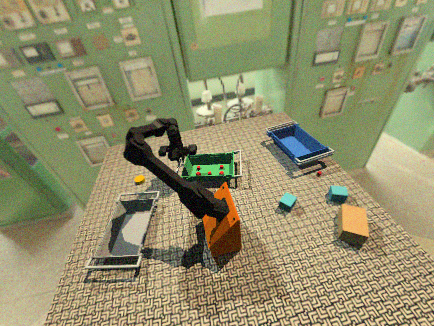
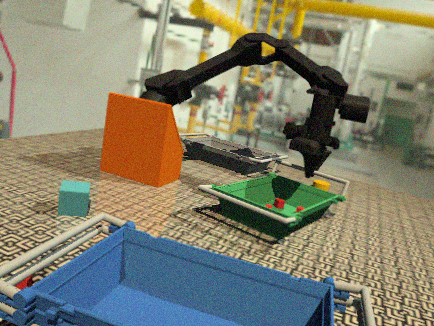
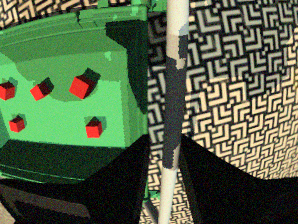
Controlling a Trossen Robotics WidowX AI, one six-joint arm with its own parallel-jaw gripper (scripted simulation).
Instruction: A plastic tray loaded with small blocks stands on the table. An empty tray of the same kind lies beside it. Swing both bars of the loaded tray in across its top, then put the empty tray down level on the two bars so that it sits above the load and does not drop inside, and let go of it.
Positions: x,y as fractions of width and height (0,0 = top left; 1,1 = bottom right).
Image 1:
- grey tray: 0.29,0.73
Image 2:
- gripper: 0.71,0.54
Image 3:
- gripper: 0.55,0.62
